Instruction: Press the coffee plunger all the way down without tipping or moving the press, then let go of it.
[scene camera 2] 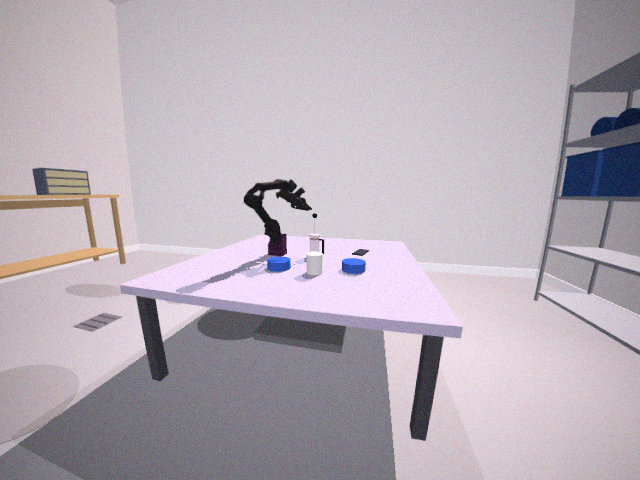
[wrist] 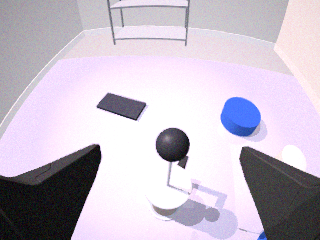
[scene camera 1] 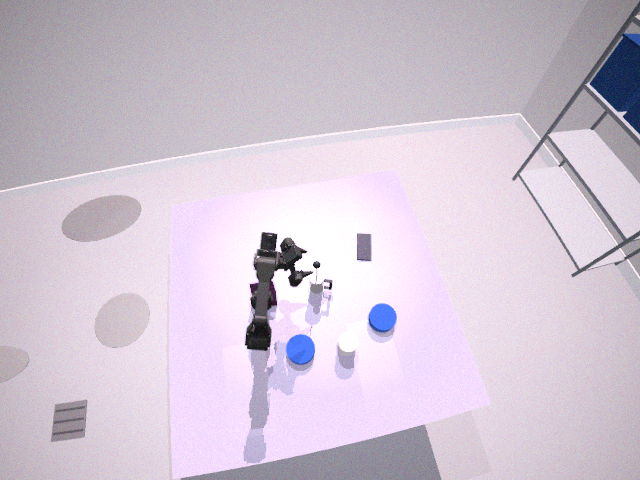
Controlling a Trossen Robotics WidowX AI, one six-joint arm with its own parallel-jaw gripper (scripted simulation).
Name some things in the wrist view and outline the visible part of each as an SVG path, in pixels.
My gripper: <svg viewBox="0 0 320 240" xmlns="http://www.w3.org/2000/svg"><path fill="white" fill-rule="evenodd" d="M241 148L239 157L241 168L243 168L241 171L244 173L243 176L245 181L247 181L249 192L251 192L256 211L259 213L267 240L320 240L320 177L301 171L301 169L292 167L292 165L275 159L275 157L265 155L264 152L261 153L257 149L249 147L249 145ZM100 145L89 144L88 147L84 147L80 151L72 152L71 155L60 157L60 159L53 160L52 163L44 164L40 168L33 168L33 171L31 169L31 171L21 173L19 176L8 177L0 175L0 240L71 240L73 232L75 232L77 220L79 220L81 212L83 212L85 201L88 199L89 191L91 191L92 184L95 183L97 171L99 171L101 161Z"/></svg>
A coffee press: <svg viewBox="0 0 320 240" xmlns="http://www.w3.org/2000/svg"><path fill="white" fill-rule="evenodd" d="M177 128L164 129L156 137L155 148L157 155L161 159L168 161L168 164L160 164L152 168L144 180L144 195L147 196L148 209L157 220L175 219L181 212L181 209L183 209L183 203L191 195L192 180L188 173L184 171L188 160L189 148L191 148L191 141L189 141L189 137L181 129Z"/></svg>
A dark flat slab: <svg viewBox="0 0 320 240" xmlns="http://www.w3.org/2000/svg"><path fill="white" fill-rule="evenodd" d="M96 105L96 108L103 109L103 111L115 113L115 115L127 117L127 119L135 121L139 119L139 115L145 107L143 101L129 99L129 97L116 95L116 93L107 93L103 100L100 100Z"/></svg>
